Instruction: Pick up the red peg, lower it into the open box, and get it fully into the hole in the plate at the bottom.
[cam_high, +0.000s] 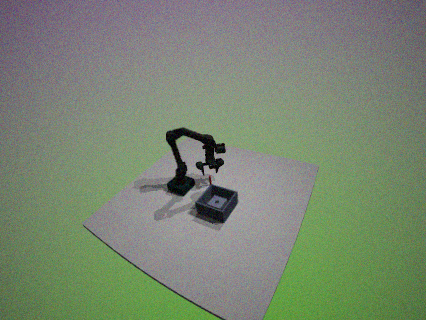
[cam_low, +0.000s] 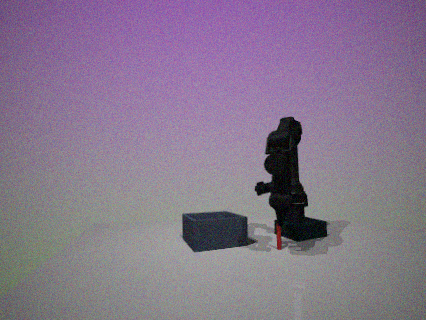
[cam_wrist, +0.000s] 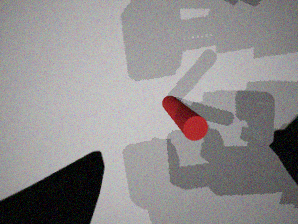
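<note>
Right now the red peg is 5 cm below my gripper tip and 1 cm to the right of it. Also, from my gripper tip: plate: 18 cm to the right, 17 cm ahead, 4 cm below; then dark blue box: 18 cm to the right, 17 cm ahead, 6 cm below.
</note>
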